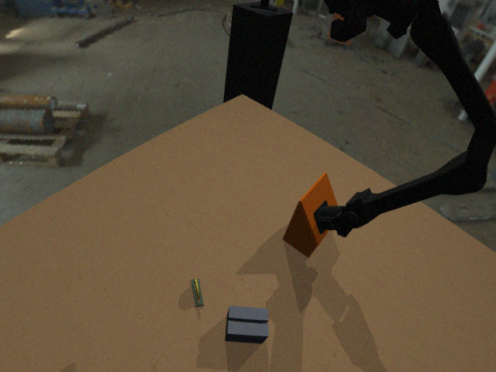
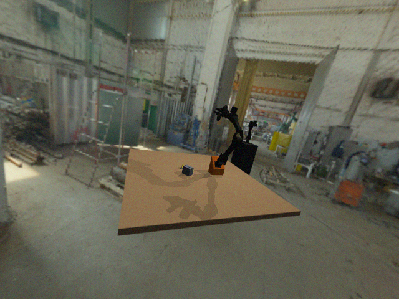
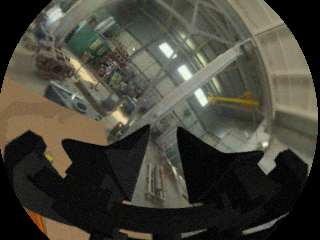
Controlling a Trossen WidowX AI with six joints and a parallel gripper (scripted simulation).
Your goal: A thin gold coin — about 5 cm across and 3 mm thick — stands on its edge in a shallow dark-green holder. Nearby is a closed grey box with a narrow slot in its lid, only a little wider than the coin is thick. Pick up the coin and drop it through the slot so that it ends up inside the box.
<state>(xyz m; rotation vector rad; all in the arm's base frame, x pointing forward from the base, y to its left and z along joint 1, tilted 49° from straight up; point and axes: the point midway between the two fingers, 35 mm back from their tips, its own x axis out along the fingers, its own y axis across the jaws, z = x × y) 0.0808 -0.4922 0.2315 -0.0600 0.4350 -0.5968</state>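
My gripper tip is 250 mm short of the gold coin, 60 mm to the right of it and 620 mm above it.
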